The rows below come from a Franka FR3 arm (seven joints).
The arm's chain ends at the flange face. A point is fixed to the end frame.
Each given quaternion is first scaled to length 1.
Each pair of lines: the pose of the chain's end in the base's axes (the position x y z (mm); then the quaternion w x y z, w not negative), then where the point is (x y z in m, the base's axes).
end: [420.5, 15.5, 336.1, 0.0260, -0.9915, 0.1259, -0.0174]
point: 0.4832 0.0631 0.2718
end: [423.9, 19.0, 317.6, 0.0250, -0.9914, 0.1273, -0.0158]
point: 0.4865 0.0663 0.2530
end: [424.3, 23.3, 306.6, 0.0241, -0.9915, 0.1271, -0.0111]
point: 0.4863 0.0706 0.2414
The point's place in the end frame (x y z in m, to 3 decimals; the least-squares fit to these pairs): 0.047 -0.058 0.069
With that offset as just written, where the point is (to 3 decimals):
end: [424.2, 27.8, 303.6, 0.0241, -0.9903, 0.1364, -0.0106]
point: 0.487 0.074 0.238
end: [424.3, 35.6, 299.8, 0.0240, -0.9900, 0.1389, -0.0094]
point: 0.487 0.081 0.234
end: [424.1, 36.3, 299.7, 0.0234, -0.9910, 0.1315, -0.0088]
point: 0.486 0.083 0.234
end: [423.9, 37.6, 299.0, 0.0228, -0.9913, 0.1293, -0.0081]
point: 0.486 0.085 0.233
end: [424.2, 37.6, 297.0, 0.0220, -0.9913, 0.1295, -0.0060]
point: 0.486 0.084 0.231
